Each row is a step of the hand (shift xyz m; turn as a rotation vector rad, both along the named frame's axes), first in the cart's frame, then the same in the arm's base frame.
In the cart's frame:
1: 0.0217 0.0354 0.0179 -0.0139 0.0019 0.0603
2: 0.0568 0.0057 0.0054 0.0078 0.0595 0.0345
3: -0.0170 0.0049 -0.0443 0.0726 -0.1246 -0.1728
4: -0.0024 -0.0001 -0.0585 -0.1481 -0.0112 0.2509
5: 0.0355 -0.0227 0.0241 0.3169 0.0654 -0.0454
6: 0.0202 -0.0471 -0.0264 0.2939 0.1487 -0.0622
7: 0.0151 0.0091 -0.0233 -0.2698 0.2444 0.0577
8: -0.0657 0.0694 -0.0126 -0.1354 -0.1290 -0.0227
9: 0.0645 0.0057 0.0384 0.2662 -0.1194 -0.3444
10: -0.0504 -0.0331 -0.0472 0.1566 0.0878 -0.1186
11: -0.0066 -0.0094 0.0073 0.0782 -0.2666 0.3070
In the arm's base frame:
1: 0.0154 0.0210 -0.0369 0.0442 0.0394 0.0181
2: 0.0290 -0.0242 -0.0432 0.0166 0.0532 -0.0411
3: -0.0466 -0.0100 0.0016 -0.0792 -0.2106 0.0075
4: -0.0506 -0.0285 -0.0075 0.1478 0.2002 0.1520
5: 0.0428 -0.0222 -0.0055 0.0886 -0.1509 -0.2759
6: -0.0003 -0.0559 0.0141 0.0411 -0.0912 -0.3199
7: -0.0153 -0.0139 -0.0206 -0.1411 0.3391 0.0307
8: -0.0596 0.0757 -0.0036 -0.0460 -0.0246 0.1810
9: 0.0604 -0.0116 -0.0434 -0.1374 -0.3991 -0.1599
10: -0.0540 -0.0188 0.0509 -0.0528 -0.0863 -0.1899
11: 0.0057 0.0010 0.0123 0.3683 -0.0650 0.1777

